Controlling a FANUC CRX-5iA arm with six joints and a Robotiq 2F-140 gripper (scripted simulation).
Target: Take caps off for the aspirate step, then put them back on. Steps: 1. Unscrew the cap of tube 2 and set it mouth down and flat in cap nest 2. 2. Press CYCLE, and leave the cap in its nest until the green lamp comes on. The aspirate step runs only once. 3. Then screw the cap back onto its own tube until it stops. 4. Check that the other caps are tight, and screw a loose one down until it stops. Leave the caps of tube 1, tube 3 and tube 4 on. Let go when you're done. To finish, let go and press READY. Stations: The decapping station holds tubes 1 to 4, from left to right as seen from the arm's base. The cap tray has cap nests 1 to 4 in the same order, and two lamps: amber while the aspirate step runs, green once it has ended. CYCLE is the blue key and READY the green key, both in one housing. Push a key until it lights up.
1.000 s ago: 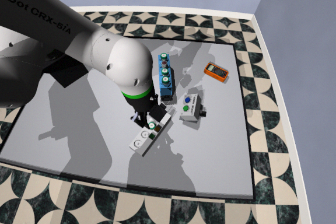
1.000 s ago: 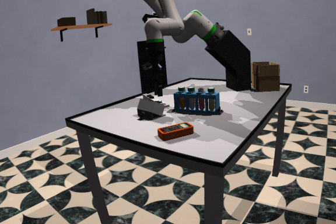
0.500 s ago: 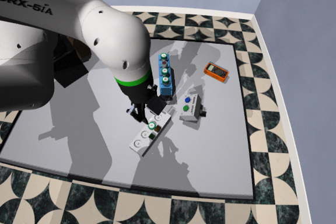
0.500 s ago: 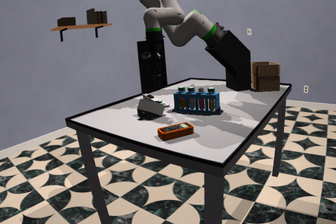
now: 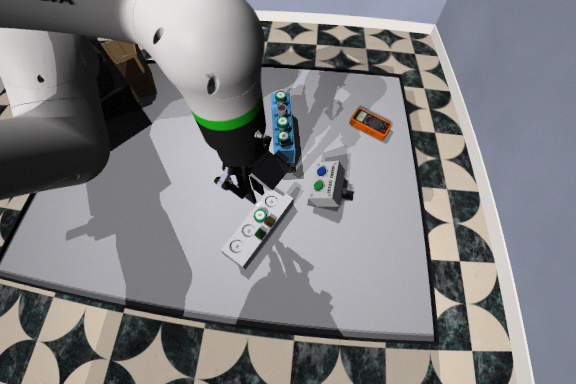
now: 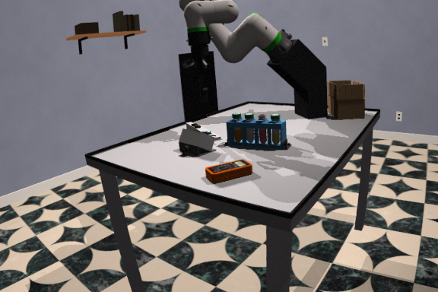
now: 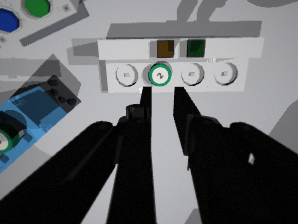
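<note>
Now: the blue cycle key 170 mm ahead of my hand, 120 mm below it and 100 mm to the left of it. The rest, counted from my hand: green ready key: 160 mm ahead, 120 mm below, 60 mm to the left; then key housing: 190 mm ahead, 130 mm below, 70 mm to the left; then cap: 170 mm below.
</note>
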